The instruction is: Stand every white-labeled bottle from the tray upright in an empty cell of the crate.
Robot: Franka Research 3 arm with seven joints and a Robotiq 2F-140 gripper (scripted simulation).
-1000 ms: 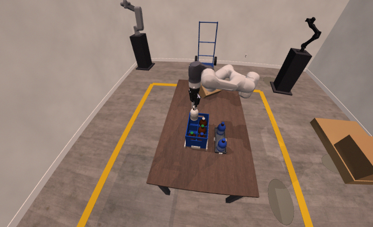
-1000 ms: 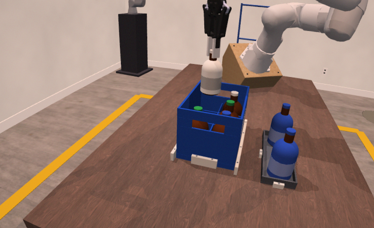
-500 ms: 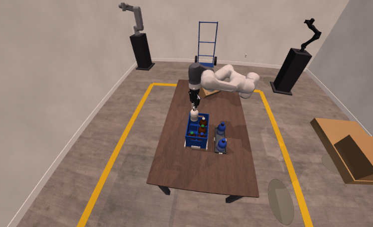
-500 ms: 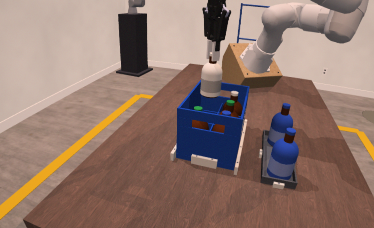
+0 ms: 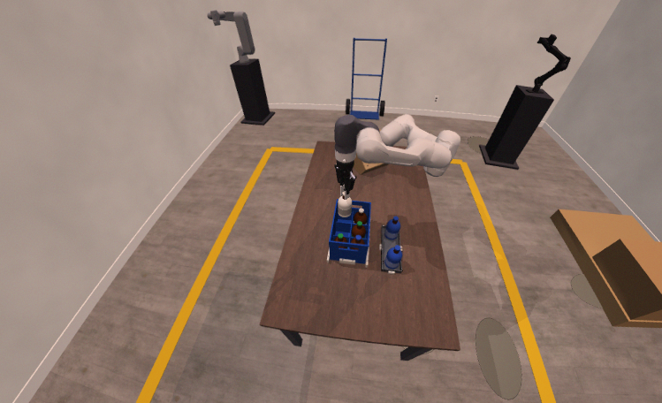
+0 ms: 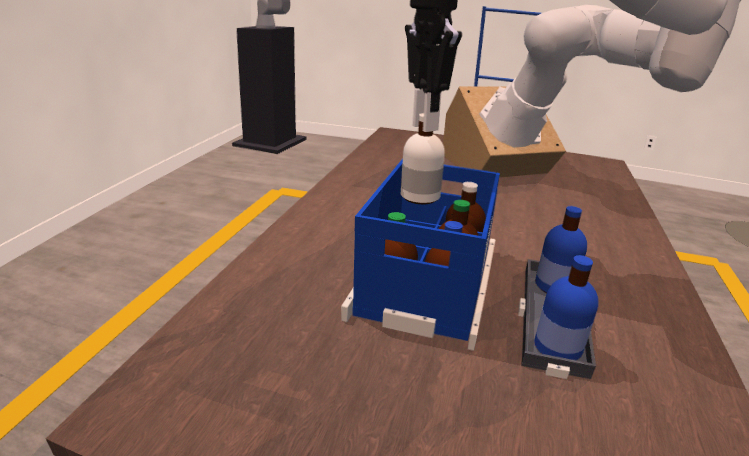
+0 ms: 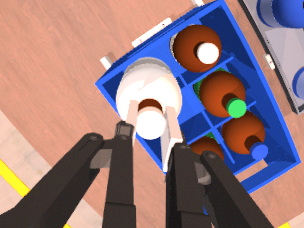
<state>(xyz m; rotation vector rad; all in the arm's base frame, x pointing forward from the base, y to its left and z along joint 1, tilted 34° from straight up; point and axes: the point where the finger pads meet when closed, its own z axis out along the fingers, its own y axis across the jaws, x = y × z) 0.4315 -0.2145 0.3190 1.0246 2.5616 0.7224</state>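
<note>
My hand is 9 cm above the white-labeled bottle. Also, from my hand: blue-labeled bottle 18 cm ahead, 29 cm to the left, 20 cm below; then blue crate 8 cm ahead, 5 cm to the left, 20 cm below.
</note>
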